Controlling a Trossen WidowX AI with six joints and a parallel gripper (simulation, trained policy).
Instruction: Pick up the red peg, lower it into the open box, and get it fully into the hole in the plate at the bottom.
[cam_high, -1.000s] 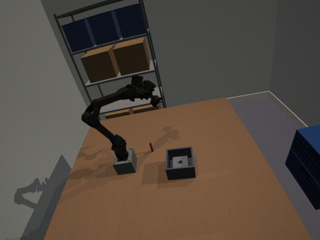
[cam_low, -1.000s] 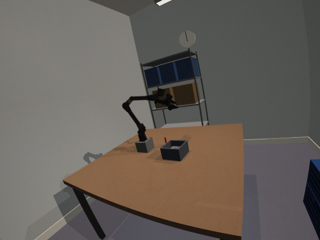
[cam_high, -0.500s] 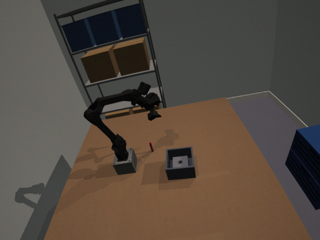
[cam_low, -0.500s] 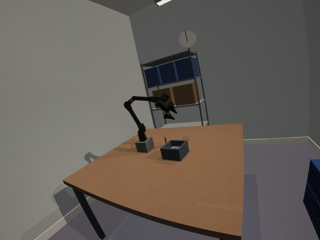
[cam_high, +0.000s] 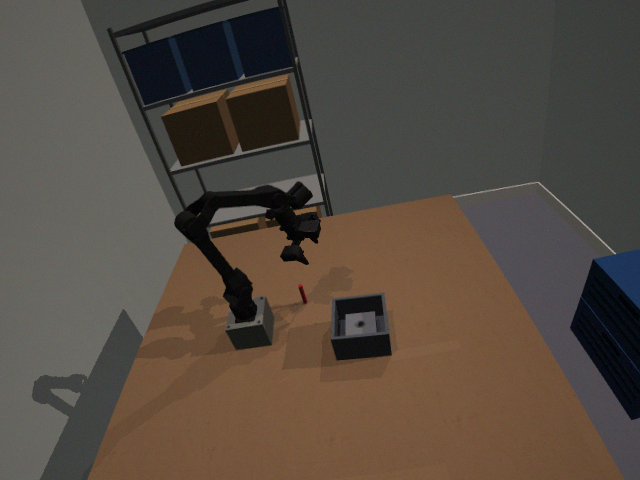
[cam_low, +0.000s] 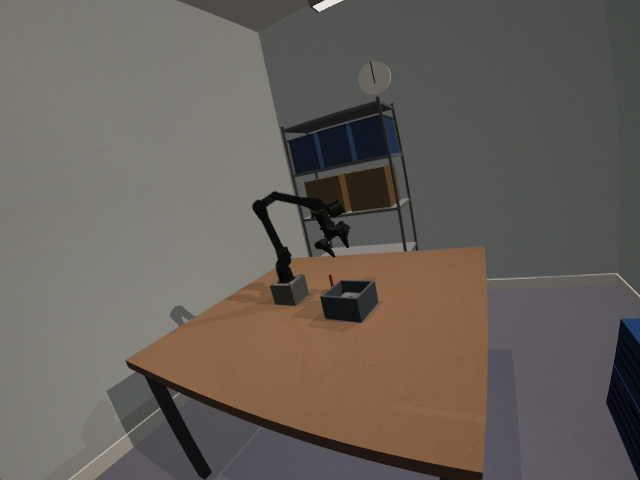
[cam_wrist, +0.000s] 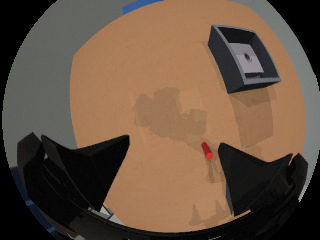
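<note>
Right now the red peg is 60 mm behind my gripper tip, 40 mm to the right of it and 130 mm below it. Round my gripper tip: pale plate: 130 mm ahead, 220 mm to the right, 130 mm below; then dark box: 130 mm ahead, 220 mm to the right, 150 mm below.
</note>
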